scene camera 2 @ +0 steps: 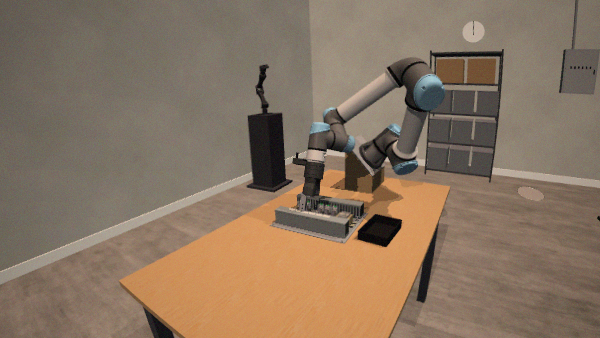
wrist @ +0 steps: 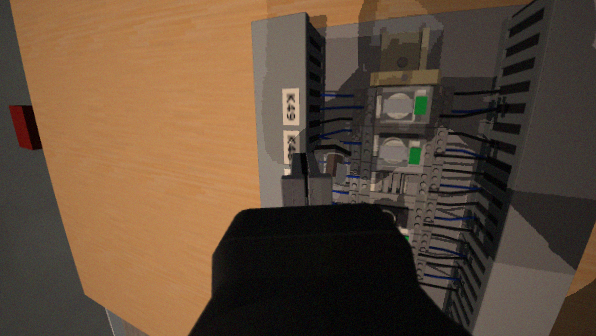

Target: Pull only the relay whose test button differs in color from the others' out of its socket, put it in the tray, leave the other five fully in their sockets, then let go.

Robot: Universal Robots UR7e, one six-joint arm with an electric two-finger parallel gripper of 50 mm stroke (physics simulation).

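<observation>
My gripper is shut with nothing seen between its fingers, over the labelled edge of the near wire duct. A loose clear relay with a brownish middle lies out of its socket on the wires between that duct and the socket row, just beside the right finger; its test button cannot be made out. An empty socket shows in the row. Above it in the wrist view sit two relays with green parts. Another relay below it is partly hidden by the gripper body. The black tray stands right of the panel.
The near grey duct has labels K49 and K48. The far slotted duct runs along the other side. Blue and black wires run from both ducts to the sockets. A tan end block caps the row. A red block shows past the table edge.
</observation>
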